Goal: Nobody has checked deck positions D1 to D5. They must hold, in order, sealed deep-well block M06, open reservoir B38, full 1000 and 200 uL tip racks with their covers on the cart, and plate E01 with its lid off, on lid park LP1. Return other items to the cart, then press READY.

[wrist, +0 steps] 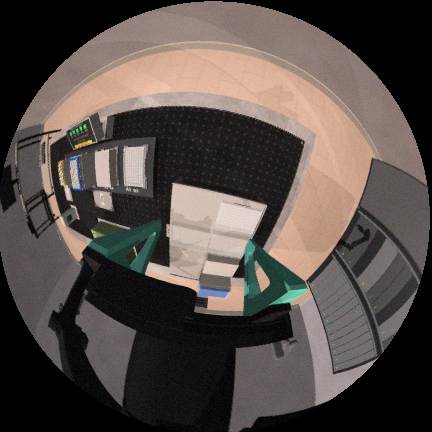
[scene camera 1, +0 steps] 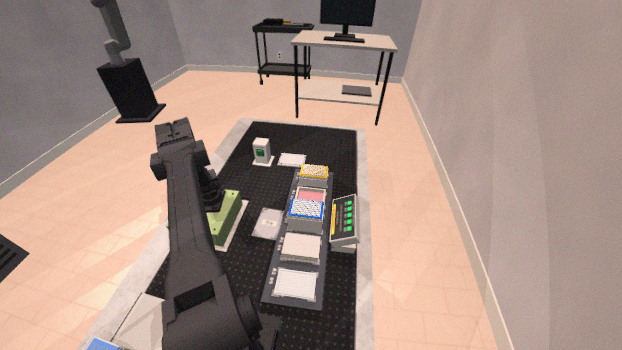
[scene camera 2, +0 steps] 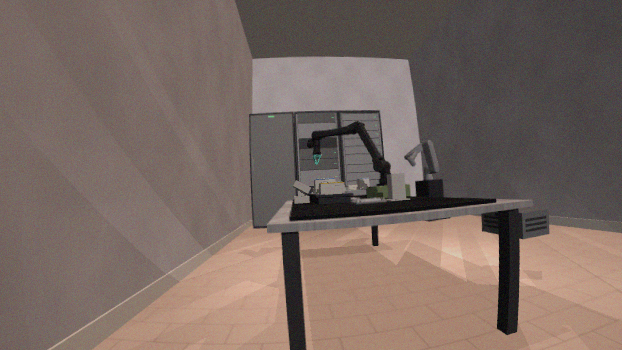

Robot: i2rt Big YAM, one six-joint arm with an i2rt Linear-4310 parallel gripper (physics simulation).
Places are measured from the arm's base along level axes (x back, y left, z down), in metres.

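Pixels of known places: gripper, between the fingertips: (wrist: 203, 234) (scene camera 2: 316, 164); arm's base, origin of its link: (scene camera 1: 213, 201) (scene camera 2: 386, 185).
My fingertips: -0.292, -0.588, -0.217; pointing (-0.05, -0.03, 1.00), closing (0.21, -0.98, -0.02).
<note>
For each thing: its top centre in the pictures, then the offset to it from my fingertips, as dx, dy, dz. "*": a spot on its surface instead.
- dark deck strip, a spot on its surface: (wrist: 151, 167) (scene camera 1: 291, 304) * -0.045, +0.183, +0.245
- yellow-rimmed tip rack, centre of its top: (scene camera 1: 314, 169) (scene camera 2: 331, 182) (wrist: 60, 173) -0.143, +0.735, +0.181
- pink-filled reservoir, centre of its top: (scene camera 1: 310, 194) -0.121, +0.613, +0.214
- tall blue-rimmed tip rack, centre of its top: (scene camera 1: 306, 207) (wrist: 73, 174) (scene camera 2: 324, 178) -0.100, +0.490, +0.148
- pale-topped block, centre of its top: (scene camera 1: 301, 244) (wrist: 101, 168) -0.079, +0.368, +0.204
- white plate, centre of its top: (wrist: 132, 166) (scene camera 1: 295, 282) -0.058, +0.246, +0.231
- cart, centre of its top: (wrist: 205, 250) +0.254, +0.025, +0.227
- white gridded item, centre of its top: (wrist: 238, 219) +0.111, -0.077, +0.217
- pale block, centre of its top: (wrist: 219, 269) +0.321, -0.029, +0.191
- blue item, centre of its top: (wrist: 212, 292) (scene camera 2: 362, 178) +0.427, -0.005, +0.139
- status panel, a spot on its surface: (scene camera 1: 344, 218) (wrist: 79, 133) * -0.240, +0.454, +0.174
- grey-white tile, centre of its top: (scene camera 1: 268, 222) (wrist: 100, 199) +0.056, +0.522, +0.279
- white box, a spot on its surface: (scene camera 1: 261, 151) * +0.121, +0.908, +0.201
- flat white piece, centre of its top: (scene camera 1: 292, 158) -0.035, +0.938, +0.275
On the dark deck strip (scene camera 1: 295, 303) (wrist: 151, 167) stand a yellow-rimmed tip rack (scene camera 1: 314, 171) (wrist: 61, 173) at the far end, a pink-filled reservoir (scene camera 1: 310, 194), a tall blue-rimmed tip rack (scene camera 1: 306, 208) (wrist: 75, 173), a pale-topped block (scene camera 1: 301, 246) (wrist: 103, 168) and a white plate (scene camera 1: 295, 284) (wrist: 135, 166) at D5. The cart (scene camera 1: 142, 320) (wrist: 187, 202) carries a white gridded item (wrist: 240, 217), a pale block (wrist: 221, 268) and a blue item (scene camera 1: 102, 344) (wrist: 214, 291). My gripper (scene camera 2: 317, 159) (wrist: 203, 234) is open and empty, high above the table. The arm hides it in scene camera 1.
A status panel (scene camera 1: 344, 218) (wrist: 82, 131) with green lights and a yellow bar stands beside the deck. Opposite are a grey-white tile (scene camera 1: 269, 223) (wrist: 103, 199) and my green base (scene camera 1: 228, 215). A white box (scene camera 1: 261, 151) with a green face and a flat white piece (scene camera 1: 292, 159) lie beyond.
</note>
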